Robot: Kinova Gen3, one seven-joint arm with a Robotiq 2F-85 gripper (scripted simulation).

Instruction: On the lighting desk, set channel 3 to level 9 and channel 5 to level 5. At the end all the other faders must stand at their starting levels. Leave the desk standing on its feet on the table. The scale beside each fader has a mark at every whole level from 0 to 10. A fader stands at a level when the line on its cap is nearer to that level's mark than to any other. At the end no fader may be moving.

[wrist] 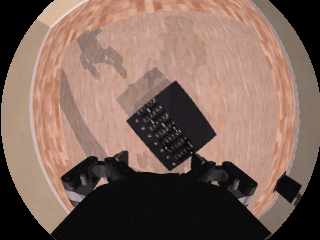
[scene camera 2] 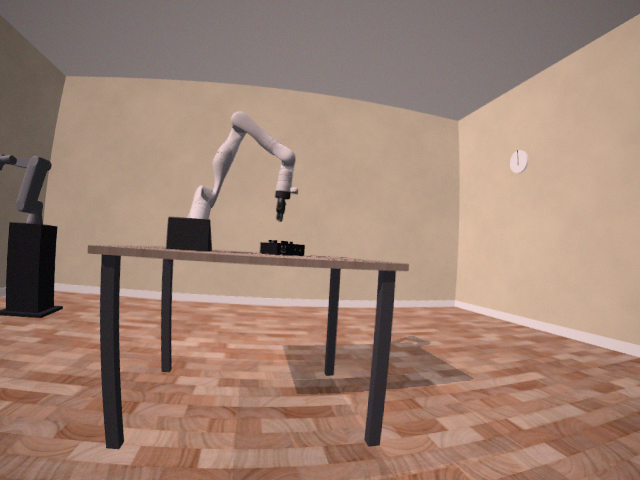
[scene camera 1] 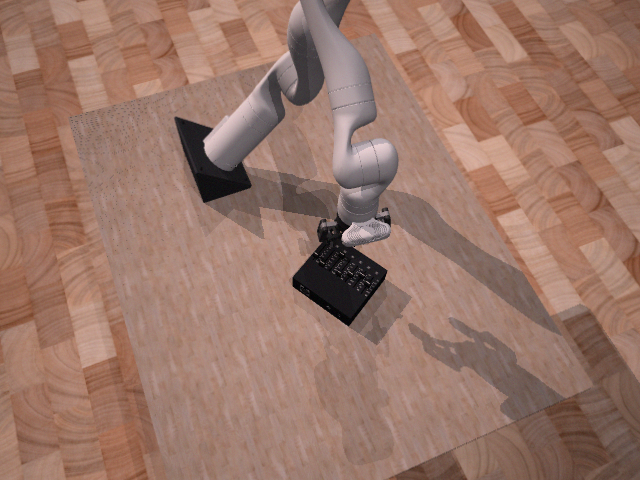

Labels:
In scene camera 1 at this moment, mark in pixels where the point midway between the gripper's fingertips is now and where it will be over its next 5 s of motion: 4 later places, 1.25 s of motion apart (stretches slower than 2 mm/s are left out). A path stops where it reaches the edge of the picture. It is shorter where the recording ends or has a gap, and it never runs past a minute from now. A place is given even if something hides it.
The gripper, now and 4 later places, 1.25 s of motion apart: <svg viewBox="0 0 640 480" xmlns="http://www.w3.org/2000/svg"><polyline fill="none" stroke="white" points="352,239 346,247 356,256 357,260 356,264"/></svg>

